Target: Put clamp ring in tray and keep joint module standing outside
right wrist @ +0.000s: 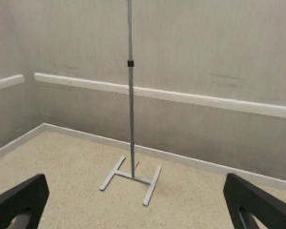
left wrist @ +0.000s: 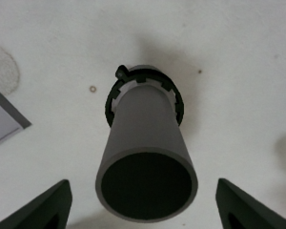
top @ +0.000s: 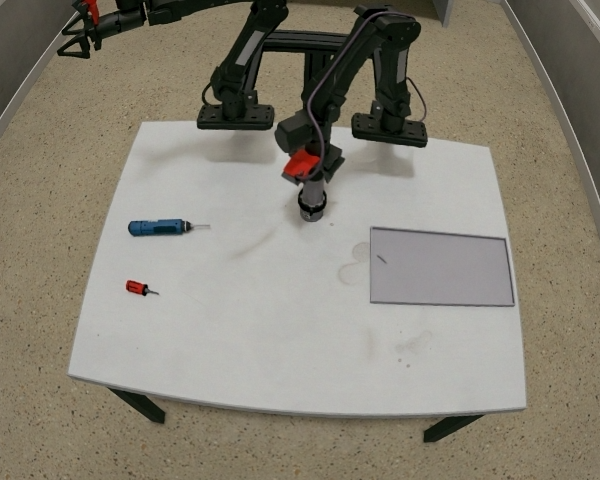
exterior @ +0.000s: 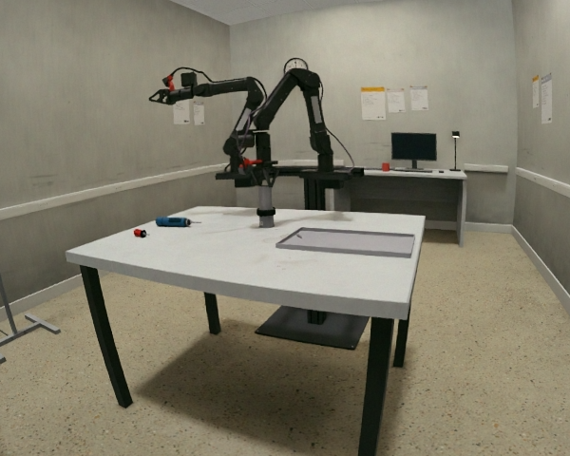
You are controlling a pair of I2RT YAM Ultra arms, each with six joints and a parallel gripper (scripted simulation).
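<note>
Right now my left hand is 60 mm above the grey link tube. Also, from my left hand: grey joint module: 140 mm below; small grey pin: 190 mm to the left, 160 mm below, 120 mm ahead; black clamp ring: 110 mm below.
</note>
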